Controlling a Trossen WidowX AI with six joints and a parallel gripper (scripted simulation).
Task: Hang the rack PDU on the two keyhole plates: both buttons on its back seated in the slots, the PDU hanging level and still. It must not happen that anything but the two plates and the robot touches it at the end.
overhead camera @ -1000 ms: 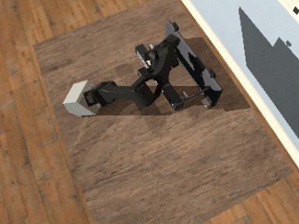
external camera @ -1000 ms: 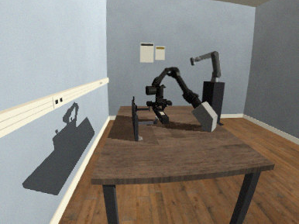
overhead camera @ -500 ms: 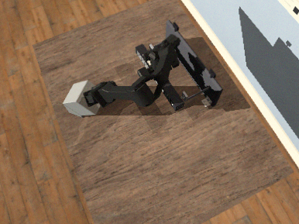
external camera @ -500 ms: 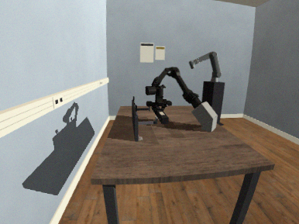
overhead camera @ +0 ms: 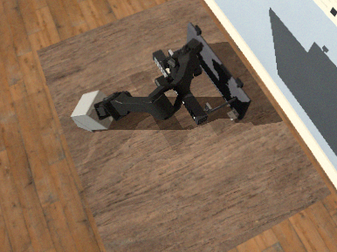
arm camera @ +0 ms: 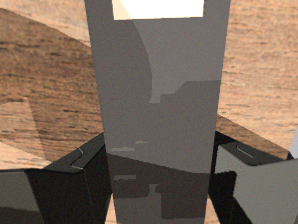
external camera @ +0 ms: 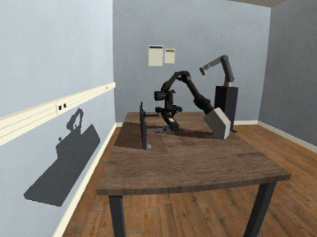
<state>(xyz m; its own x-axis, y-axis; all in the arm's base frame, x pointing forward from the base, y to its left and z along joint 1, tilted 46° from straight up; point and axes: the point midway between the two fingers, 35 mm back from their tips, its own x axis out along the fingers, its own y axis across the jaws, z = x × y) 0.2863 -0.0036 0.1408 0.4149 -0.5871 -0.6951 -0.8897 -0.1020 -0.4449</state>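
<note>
Right now the rack PDU is 20 mm to the right of my hand and 10 mm below it. From my hand the other things lie so: black upright panel (180 mm ahead, 50 mm below, 40 mm to the right).
</note>
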